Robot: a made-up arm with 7 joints. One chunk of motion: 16 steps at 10 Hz.
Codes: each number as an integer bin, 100 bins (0 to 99) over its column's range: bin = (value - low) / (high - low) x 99, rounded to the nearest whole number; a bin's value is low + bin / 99 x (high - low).
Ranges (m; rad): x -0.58..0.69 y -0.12..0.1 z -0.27..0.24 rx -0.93..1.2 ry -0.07..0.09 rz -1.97..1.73
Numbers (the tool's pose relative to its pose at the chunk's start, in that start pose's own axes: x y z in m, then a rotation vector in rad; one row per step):
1: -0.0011 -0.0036 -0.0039 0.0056 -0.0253 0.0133
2: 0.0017 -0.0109 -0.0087 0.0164 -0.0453 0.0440
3: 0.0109 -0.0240 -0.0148 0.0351 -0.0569 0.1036
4: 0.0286 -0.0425 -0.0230 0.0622 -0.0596 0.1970
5: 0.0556 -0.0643 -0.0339 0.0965 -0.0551 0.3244
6: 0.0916 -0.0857 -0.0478 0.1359 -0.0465 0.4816
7: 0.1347 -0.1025 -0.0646 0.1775 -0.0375 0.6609
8: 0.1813 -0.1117 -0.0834 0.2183 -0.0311 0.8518
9: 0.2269 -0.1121 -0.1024 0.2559 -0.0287 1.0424
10: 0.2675 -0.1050 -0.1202 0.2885 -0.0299 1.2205
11: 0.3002 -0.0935 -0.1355 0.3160 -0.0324 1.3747
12: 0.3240 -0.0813 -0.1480 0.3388 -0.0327 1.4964
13: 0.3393 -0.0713 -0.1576 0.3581 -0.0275 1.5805
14: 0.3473 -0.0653 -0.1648 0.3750 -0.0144 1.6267
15: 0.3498 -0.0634 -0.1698 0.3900 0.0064 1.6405
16: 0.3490 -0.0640 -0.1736 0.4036 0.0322 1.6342
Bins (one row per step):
1: 45 52 52 43 28 53
2: 45 49 51 44 15 54
3: 46 43 50 45 8 55
4: 47 35 48 46 6 58
5: 50 25 46 48 9 61
6: 52 15 43 50 15 66
7: 56 8 40 51 20 70
8: 59 4 36 53 24 76
9: 63 4 33 55 26 81
10: 66 7 29 57 25 85
11: 69 12 26 58 23 89
12: 70 17 24 59 23 93
13: 72 22 22 60 26 95
14: 72 25 20 61 34 96
15: 72 25 19 61 47 97
16: 72 25 19 62 63 96

